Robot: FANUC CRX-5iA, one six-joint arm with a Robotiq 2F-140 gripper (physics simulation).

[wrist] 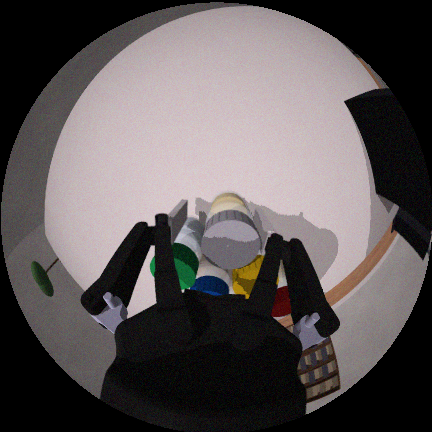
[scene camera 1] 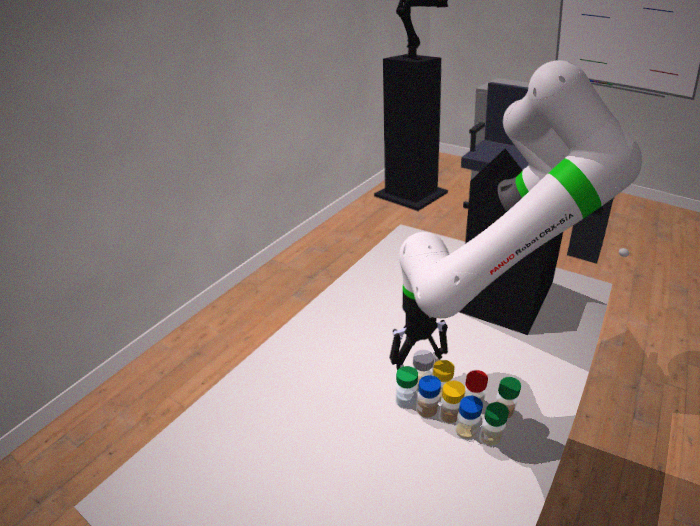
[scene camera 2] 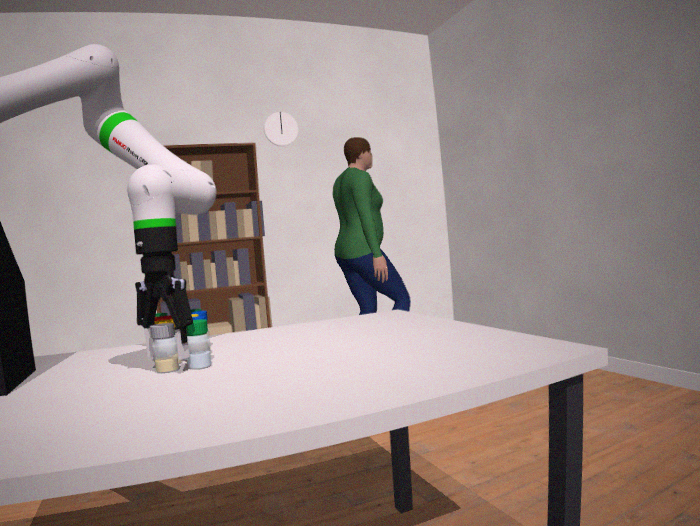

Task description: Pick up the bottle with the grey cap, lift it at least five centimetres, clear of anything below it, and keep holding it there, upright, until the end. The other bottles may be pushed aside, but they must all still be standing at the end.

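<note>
My gripper is there in the wrist view, and you'd see the gripper in scene camera 1 too. The pictures also show a green-capped bottle, a grey-capped bottle and a yellow-capped bottle.
</note>
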